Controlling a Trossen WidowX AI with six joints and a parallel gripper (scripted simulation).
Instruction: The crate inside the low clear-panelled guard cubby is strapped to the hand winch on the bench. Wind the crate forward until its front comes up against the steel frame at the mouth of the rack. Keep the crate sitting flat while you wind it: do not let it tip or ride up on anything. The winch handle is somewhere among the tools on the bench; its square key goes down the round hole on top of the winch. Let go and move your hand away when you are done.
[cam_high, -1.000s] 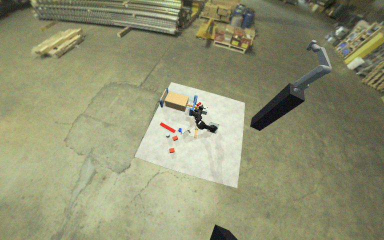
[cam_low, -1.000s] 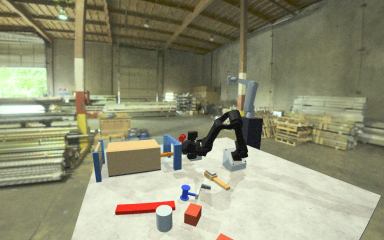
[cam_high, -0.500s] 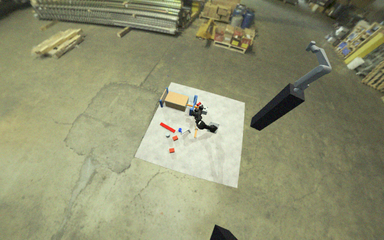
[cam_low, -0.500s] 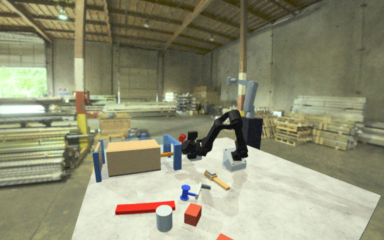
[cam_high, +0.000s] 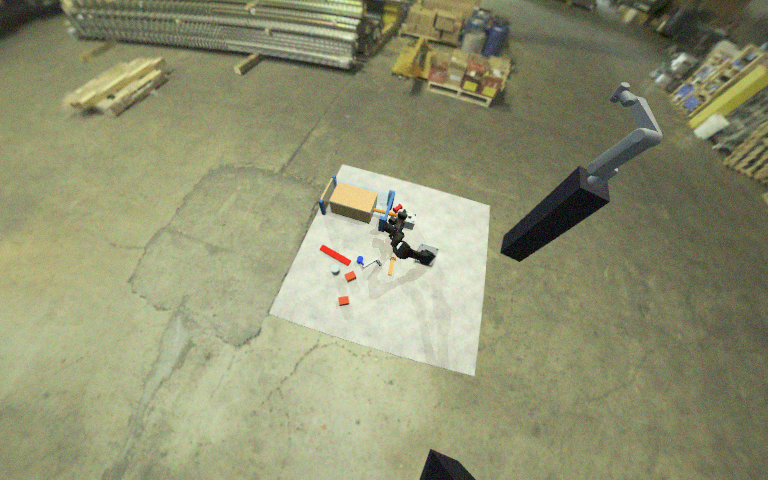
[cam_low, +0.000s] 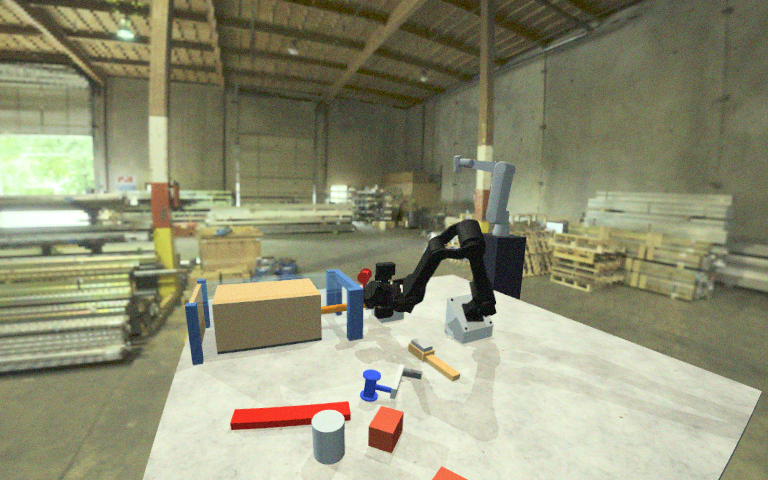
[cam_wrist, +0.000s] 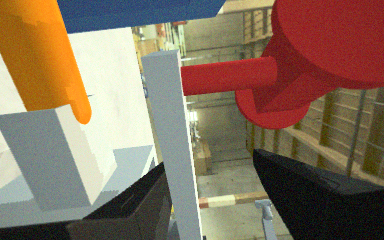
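Now: the red-knobbed winch handle 10 mm ahead of my gripper tip, 10 mm to the left of it and 10 mm below it. From my gripper tip the other things lie so: blue frame 110 mm ahead, 20 mm to the left, 30 mm below; red knob 50 mm ahead, 20 mm to the left, 20 mm above; grey winch 60 mm behind, 20 mm to the right, 100 mm below.
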